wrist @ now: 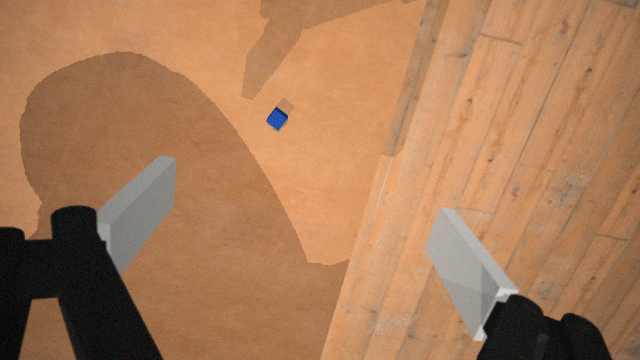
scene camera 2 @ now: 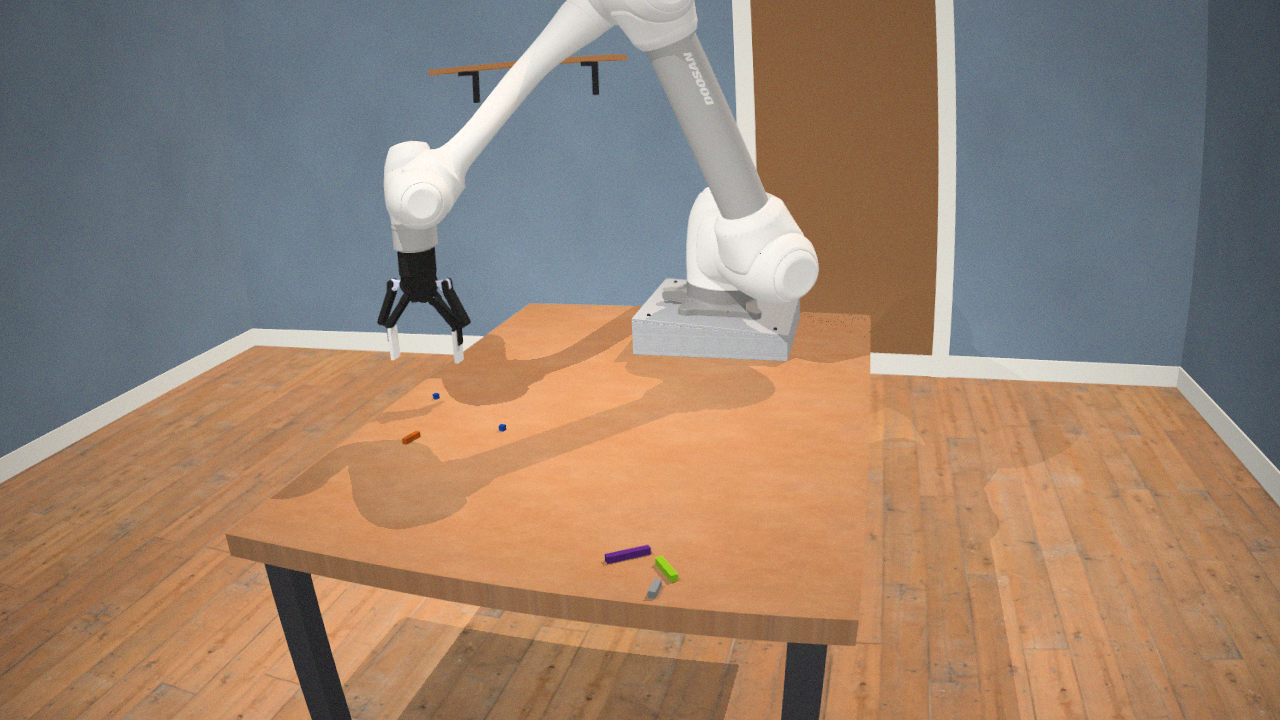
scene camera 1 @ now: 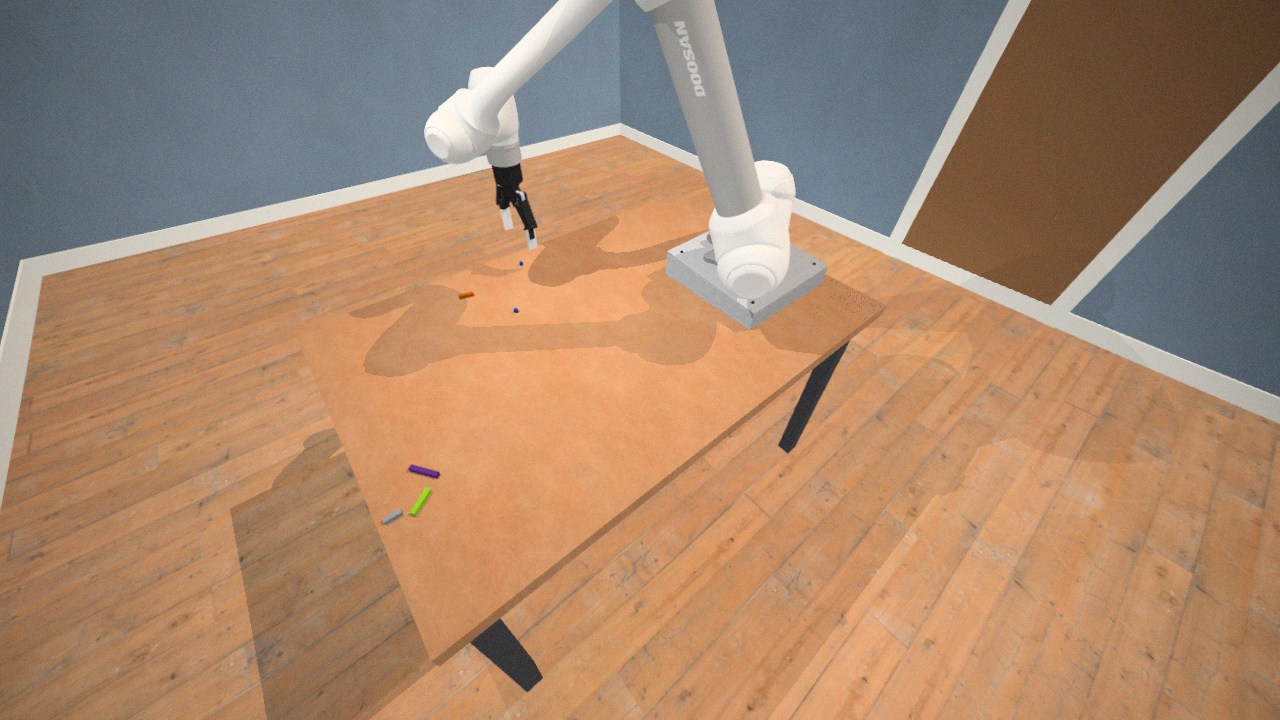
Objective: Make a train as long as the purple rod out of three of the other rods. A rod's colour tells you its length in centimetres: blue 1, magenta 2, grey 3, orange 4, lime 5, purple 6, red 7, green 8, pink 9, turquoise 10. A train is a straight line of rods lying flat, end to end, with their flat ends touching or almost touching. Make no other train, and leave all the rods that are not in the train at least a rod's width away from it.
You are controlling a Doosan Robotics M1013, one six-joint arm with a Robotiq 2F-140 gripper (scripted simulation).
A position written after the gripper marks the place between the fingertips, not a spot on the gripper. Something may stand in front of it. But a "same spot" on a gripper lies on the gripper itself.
The gripper shows in the wrist view (308,206), in scene camera 2 and in scene camera 1. The same spot on the gripper: (scene camera 1: 523,208) is (scene camera 2: 452,298).
